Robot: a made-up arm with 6 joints.
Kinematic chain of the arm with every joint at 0, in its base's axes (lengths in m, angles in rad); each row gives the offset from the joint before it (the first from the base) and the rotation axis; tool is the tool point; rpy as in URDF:
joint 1: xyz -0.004 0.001 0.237 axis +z
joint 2: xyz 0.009 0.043 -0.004 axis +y
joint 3: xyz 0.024 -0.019 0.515 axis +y
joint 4: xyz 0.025 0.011 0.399 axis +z
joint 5: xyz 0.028 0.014 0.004 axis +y
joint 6: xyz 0 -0.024 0.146 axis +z
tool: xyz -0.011 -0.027 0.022 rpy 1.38 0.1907 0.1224
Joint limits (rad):
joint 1: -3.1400..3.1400
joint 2: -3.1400..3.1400
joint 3: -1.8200..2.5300
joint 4: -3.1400..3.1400
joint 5: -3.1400..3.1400
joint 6: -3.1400..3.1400
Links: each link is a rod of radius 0.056 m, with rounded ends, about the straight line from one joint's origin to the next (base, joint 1, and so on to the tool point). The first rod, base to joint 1, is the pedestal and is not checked.
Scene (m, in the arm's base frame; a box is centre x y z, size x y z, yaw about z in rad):
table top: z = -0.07
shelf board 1: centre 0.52 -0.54 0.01 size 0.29 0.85 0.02 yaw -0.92
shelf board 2: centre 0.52 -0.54 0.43 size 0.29 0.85 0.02 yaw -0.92
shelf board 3: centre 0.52 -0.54 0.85 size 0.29 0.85 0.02 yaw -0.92
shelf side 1: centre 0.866 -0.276 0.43 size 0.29 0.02 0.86 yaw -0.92
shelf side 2: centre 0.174 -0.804 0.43 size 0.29 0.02 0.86 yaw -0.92
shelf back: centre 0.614 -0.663 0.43 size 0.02 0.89 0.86 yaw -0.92
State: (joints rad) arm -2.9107 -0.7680 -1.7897 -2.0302 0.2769 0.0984
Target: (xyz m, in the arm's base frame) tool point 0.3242 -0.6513 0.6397
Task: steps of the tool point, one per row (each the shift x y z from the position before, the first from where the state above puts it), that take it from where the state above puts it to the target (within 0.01 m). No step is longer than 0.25 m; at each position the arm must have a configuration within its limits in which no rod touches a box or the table.
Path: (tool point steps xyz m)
1: 0.1125 0.0915 0.1469
2: 0.0459 0.0944 0.1964
3: -0.0298 0.0690 0.2210
4: -0.0975 0.0177 0.2158
5: -0.1420 -0.0489 0.1807
6: -0.1548 -0.1151 0.1210
7: -0.1355 -0.1648 0.0464
8: -0.0924 -0.1848 -0.0312
9: -0.0393 -0.1698 -0.0994
10: 0.0090 -0.1232 -0.1479
11: 0.0399 -0.0566 -0.1704
12: 0.0480 0.0144 -0.1657
13: 0.0743 -0.1214 0.0108
14: 0.0957 -0.1019 -0.0108

